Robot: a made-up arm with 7 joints. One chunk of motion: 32 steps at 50 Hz.
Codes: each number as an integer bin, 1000 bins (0 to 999) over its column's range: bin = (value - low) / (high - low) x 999, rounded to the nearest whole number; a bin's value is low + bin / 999 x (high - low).
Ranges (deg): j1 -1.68..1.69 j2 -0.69..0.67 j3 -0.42..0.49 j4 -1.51..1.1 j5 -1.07..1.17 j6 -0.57..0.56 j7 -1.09..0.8
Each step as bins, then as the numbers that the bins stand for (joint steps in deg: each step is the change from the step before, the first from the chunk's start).
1 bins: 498 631 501 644 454 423 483
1 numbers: 0.000 0.169 0.036 0.173 -0.052 -0.092 -0.176
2 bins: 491 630 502 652 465 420 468
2 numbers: -0.024 0.168 0.037 0.193 -0.027 -0.095 -0.205
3 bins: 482 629 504 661 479 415 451
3 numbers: -0.054 0.166 0.039 0.217 0.004 -0.101 -0.237
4 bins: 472 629 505 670 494 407 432
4 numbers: -0.088 0.166 0.040 0.240 0.038 -0.110 -0.273
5 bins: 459 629 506 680 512 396 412
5 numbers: -0.132 0.166 0.041 0.267 0.078 -0.122 -0.311
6 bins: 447 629 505 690 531 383 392
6 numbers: -0.172 0.166 0.040 0.293 0.121 -0.137 -0.348
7 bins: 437 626 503 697 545 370 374
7 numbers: -0.206 0.162 0.038 0.311 0.152 -0.151 -0.382
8 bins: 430 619 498 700 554 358 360
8 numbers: -0.229 0.153 0.034 0.319 0.172 -0.165 -0.409
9 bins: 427 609 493 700 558 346 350
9 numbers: -0.240 0.139 0.029 0.319 0.181 -0.179 -0.428
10 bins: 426 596 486 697 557 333 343
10 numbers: -0.243 0.121 0.023 0.311 0.179 -0.193 -0.441
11 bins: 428 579 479 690 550 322 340
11 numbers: -0.236 0.098 0.016 0.293 0.163 -0.206 -0.447
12 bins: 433 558 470 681 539 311 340
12 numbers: -0.219 0.070 0.008 0.269 0.139 -0.218 -0.447
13 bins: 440 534 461 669 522 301 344
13 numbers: -0.196 0.037 0.000 0.238 0.100 -0.230 -0.439
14 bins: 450 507 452 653 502 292 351
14 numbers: -0.162 0.000 -0.008 0.196 0.056 -0.240 -0.426
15 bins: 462 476 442 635 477 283 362
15 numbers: -0.122 -0.042 -0.017 0.149 0.000 -0.250 -0.405
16 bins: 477 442 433 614 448 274 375
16 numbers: -0.071 -0.088 -0.026 0.094 -0.065 -0.260 -0.381
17 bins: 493 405 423 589 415 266 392
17 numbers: -0.017 -0.139 -0.035 0.029 -0.139 -0.269 -0.348
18 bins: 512 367 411 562 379 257 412
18 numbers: 0.047 -0.190 -0.046 -0.042 -0.220 -0.279 -0.311
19 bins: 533 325 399 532 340 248 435
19 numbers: 0.118 -0.248 -0.057 -0.120 -0.308 -0.289 -0.267
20 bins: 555 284 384 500 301 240 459
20 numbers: 0.192 -0.303 -0.070 -0.204 -0.395 -0.299 -0.222
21 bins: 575 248 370 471 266 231 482
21 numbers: 0.260 -0.352 -0.083 -0.279 -0.474 -0.309 -0.178
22 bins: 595 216 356 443 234 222 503
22 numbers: 0.327 -0.396 -0.096 -0.353 -0.545 -0.319 -0.138
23 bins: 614 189 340 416 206 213 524
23 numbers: 0.391 -0.433 -0.110 -0.423 -0.608 -0.329 -0.099
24 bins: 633 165 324 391 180 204 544
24 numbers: 0.455 -0.465 -0.125 -0.488 -0.666 -0.339 -0.061
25 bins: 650 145 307 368 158 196 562
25 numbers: 0.513 -0.493 -0.140 -0.549 -0.716 -0.348 -0.027
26 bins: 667 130 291 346 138 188 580
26 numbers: 0.570 -0.513 -0.155 -0.606 -0.761 -0.357 0.007
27 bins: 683 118 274 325 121 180 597
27 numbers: 0.624 -0.529 -0.170 -0.661 -0.799 -0.366 0.039
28 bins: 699 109 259 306 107 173 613
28 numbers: 0.678 -0.542 -0.184 -0.711 -0.830 -0.374 0.070
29 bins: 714 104 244 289 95 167 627
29 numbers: 0.729 -0.548 -0.198 -0.755 -0.857 -0.381 0.096
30 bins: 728 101 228 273 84 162 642
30 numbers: 0.776 -0.553 -0.212 -0.797 -0.882 -0.387 0.125
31 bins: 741 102 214 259 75 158 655
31 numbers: 0.820 -0.551 -0.225 -0.833 -0.902 -0.391 0.149
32 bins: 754 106 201 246 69 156 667
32 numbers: 0.864 -0.546 -0.237 -0.867 -0.915 -0.394 0.172
